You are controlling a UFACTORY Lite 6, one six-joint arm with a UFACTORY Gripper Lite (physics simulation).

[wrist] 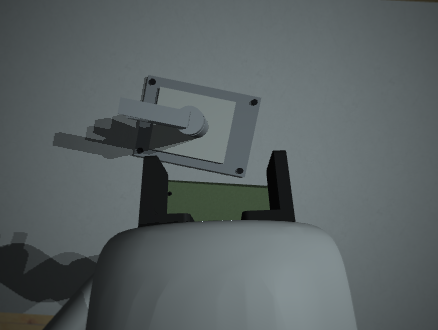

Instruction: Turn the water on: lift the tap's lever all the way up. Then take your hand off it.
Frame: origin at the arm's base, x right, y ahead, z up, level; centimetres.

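Where they show: hand at its tool point: (216, 189).
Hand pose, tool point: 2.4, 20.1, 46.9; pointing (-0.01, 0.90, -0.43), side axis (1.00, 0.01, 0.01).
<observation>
Things, the pixels of their top centre, and the offset from my tool point, as dx, dy, dz. "spot": a spot on its surface instead. Level surfaces: height alone.
- grey rectangular plate at a spot on its surface: (242, 135) spot: +4.5, +3.9, -49.7
- lever at its top centre: (153, 112) -10.4, +7.4, -34.9
- grey surface at its surface level: dz -50.5
The tap stands on a grey rectangular plate (242, 135) with dark screws at its corners. Its round body (196, 121) rises from the light inner panel. A flat grey bar, which looks like the lever (152, 113), runs from the top of the body to the left. Its exact tilt is hard to tell from this view. My gripper (217, 155) is open, with its two black fingers wide apart near the lower edge of the plate. The fingers show apart from the bar, and no part of the tap is between them.
A green flat-sided thing (217, 201) shows between the fingers, beyond the gripper, partly hidden by it. The tap's shadow falls to the left on the grey surface (350, 75). The arm's shadow lies at the lower left. Wood shows at the lower left corner.
</observation>
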